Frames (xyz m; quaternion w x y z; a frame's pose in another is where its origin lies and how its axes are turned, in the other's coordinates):
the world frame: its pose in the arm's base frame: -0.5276 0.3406 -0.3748 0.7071 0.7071 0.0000 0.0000
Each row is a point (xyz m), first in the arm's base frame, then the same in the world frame.
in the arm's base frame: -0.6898 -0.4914 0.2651
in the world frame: -0.1622 0.6399 0.8320
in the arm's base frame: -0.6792 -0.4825 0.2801
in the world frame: -0.1516 0.6549 0.8231
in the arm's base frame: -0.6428 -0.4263 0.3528
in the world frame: -0.1152 0.7276 0.7669
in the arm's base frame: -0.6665 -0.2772 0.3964
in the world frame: -0.1389 0.7712 0.6178
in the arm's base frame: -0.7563 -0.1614 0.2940
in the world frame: -0.2287 0.6688 0.5020
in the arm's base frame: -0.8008 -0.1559 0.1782
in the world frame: -0.2732 0.5530 0.4965
